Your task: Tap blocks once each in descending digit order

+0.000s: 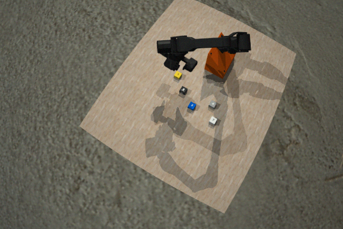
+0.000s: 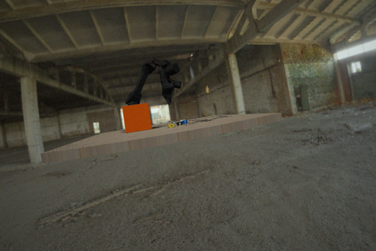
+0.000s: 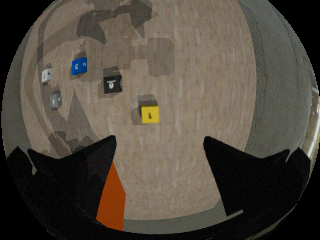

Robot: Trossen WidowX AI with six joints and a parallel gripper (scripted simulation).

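My gripper tip is 14 cm short of the white block, 28 cm to the right of it and 13 cm above it. The rest, counted from my gripper tip: yellow block 1 cm behind, 1 cm to the left, 13 cm below; blue block 12 cm ahead, 15 cm to the left, 13 cm below; black block 6 cm ahead, 7 cm to the left, 13 cm below.
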